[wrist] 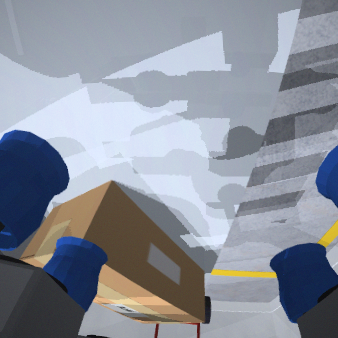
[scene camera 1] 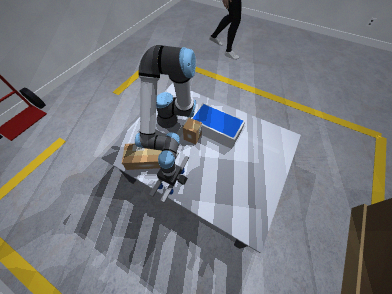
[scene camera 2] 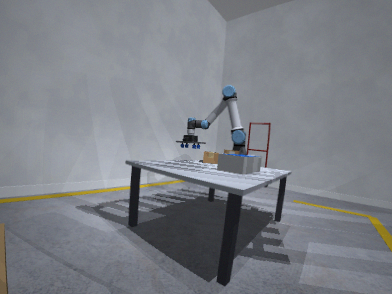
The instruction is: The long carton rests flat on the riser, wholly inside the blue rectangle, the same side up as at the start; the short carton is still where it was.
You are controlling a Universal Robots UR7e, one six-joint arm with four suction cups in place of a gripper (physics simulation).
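Places are measured from the arm's base along level axes (x ahead, y left, z up), in millimetres.
Pixels of known places: hand at its tool point: [wrist: 188, 224] [scene camera 2: 190, 148]; arm's base at its link origin: [scene camera 1: 167, 119].
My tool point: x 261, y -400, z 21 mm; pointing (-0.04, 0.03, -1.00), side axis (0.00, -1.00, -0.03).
Ahead of a thing's pixels: the offset from my tool point to its top centre. Level surfaces: height alone.
The long carton @(253 mm back, 100 mm left, 27 mm down) [scene camera 1: 136, 160] [scene camera 2: 210, 157] [wrist: 130, 240] lies flat on the table at the end left of the gripper in scene camera 1, off the riser. The riser @(78 mm ahead, 551 mm left, 10 mm down) [scene camera 1: 217, 134] [scene camera 2: 231, 164] is a pale block bearing the blue rectangle @(78 mm ahead, 551 mm left, 10 mm down) [scene camera 1: 218, 120] [scene camera 2: 243, 155]. The short carton @(57 mm back, 408 mm left, 20 mm up) [scene camera 1: 190, 132] [scene camera 2: 231, 151] stands on the table beside the riser; the riser partly hides it in scene camera 2. My gripper [scene camera 1: 171, 181] [scene camera 2: 190, 145] [wrist: 187, 225] is open, its four blue cups level and holding nothing. It hangs above the table's edge, apart from the long carton.
The table @(130 mm down) [scene camera 1: 282, 145] [scene camera 2: 175, 172] carries the arm's base. A red hand truck [scene camera 1: 22, 122] [scene camera 2: 260, 123] stands on the floor beyond the table. A large brown box [scene camera 1: 375, 245] is at the lower right in scene camera 1. A person [scene camera 1: 233, 27] stands behind the yellow floor line [scene camera 1: 280, 100].
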